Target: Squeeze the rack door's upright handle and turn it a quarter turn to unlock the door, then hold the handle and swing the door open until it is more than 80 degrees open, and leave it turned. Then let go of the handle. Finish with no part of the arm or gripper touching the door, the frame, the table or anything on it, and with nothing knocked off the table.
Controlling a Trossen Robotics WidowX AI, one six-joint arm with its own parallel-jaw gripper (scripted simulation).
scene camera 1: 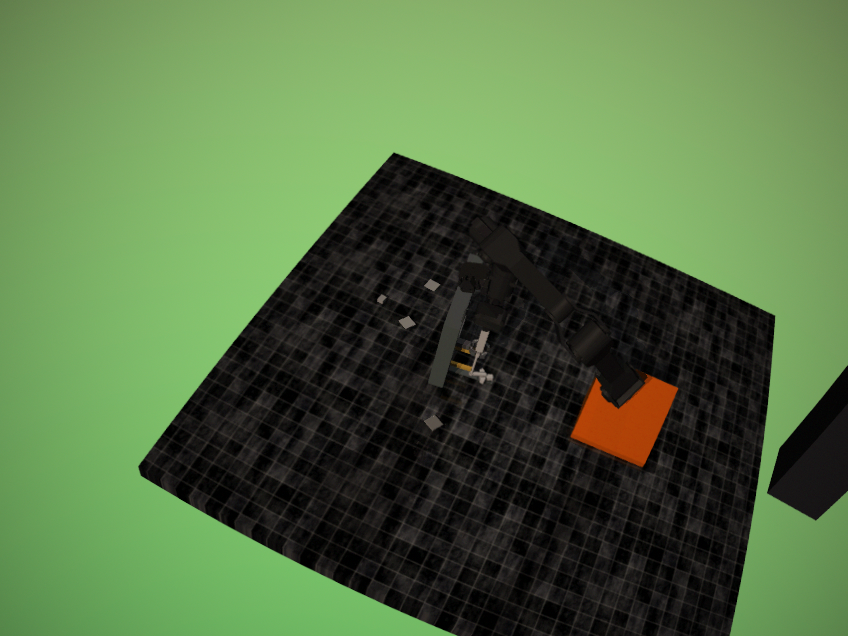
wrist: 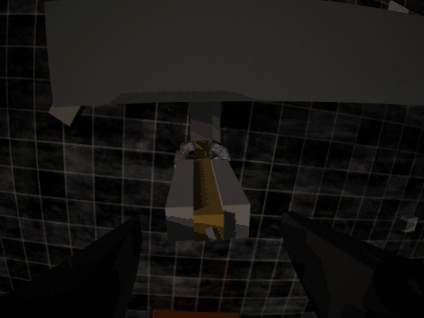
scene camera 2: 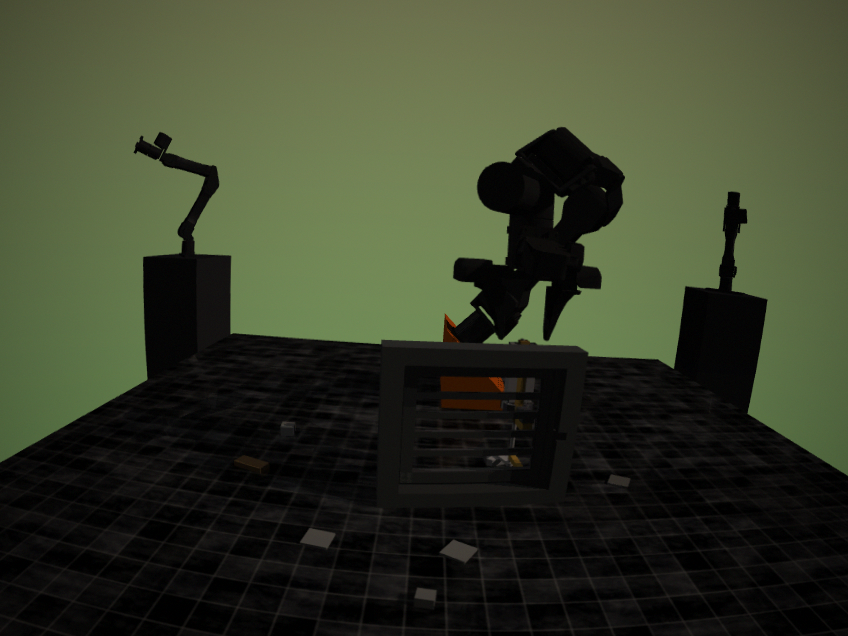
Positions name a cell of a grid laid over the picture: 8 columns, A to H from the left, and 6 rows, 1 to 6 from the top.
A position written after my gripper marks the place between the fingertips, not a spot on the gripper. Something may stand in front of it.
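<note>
My gripper (scene camera 2: E4) open, holding nothing. Gripper (wrist: E5) visible in the wrist view too.
</note>
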